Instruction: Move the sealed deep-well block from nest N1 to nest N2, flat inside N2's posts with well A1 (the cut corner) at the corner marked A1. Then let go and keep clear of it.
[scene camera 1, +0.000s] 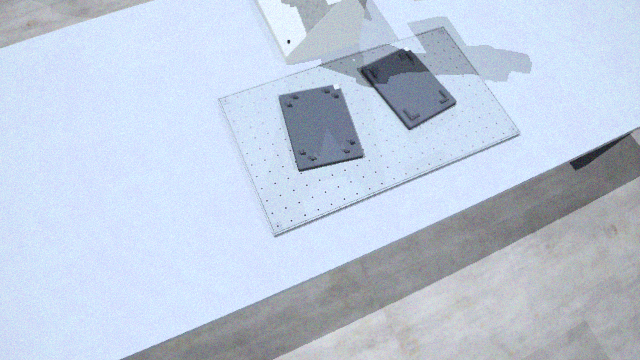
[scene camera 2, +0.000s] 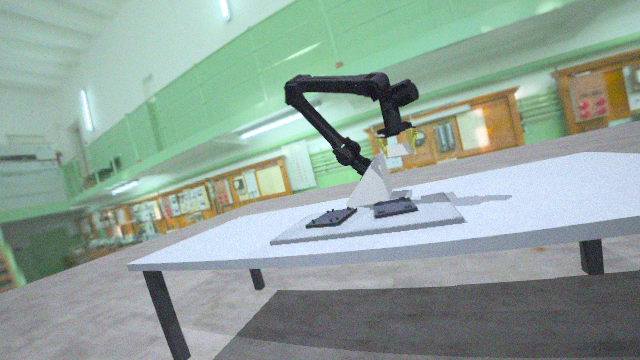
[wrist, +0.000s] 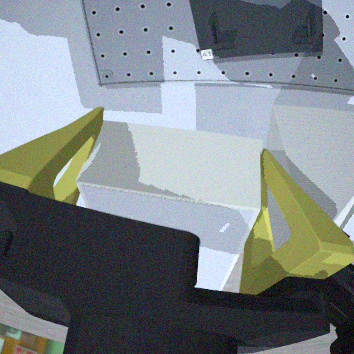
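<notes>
My gripper is shut on the pale deep-well block, held between its yellow fingers high above the table. Neither shows in scene camera 1. The cut corner cannot be made out. One dark nest has small paired posts; the other dark nest has L-shaped posts. Both are uncovered. A white A1 tag sits at the L-post nest's corner in the wrist view, beyond the block. I cannot read which nest is N1 or N2.
The perforated board carries both nests on the white table. The upright pale triangular bracket stands behind the board at the arm's base. Arm shadows fall across the L-post nest.
</notes>
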